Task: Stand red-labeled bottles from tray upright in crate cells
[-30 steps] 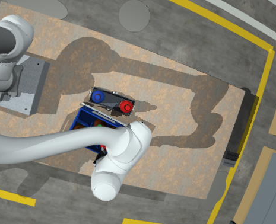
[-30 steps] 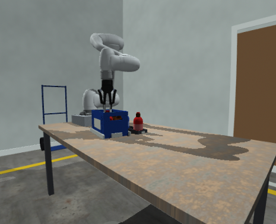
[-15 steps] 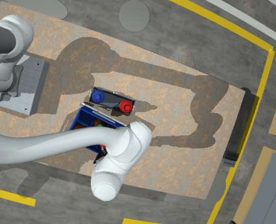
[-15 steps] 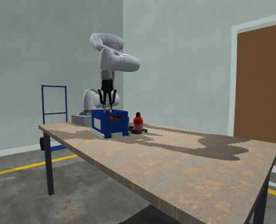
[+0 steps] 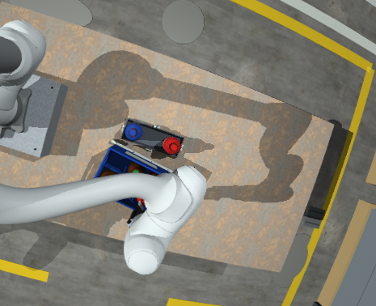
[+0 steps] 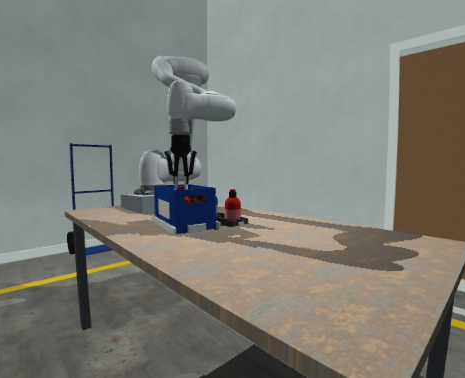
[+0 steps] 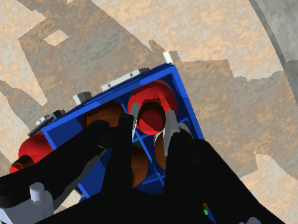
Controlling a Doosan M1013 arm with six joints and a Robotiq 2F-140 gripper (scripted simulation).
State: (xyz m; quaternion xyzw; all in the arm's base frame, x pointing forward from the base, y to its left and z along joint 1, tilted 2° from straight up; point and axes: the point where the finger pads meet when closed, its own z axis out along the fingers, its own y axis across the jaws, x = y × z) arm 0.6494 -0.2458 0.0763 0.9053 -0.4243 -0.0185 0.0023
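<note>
My hand is 90 mm above the red bottle. Also, from my hand: blue-capped bottle: 260 mm to the left, 110 mm below, 110 mm behind; red-labeled bottle: 240 mm to the left, 110 mm below, 60 mm ahead; blue crate: 110 mm below, 80 mm behind, 60 mm to the left.
</note>
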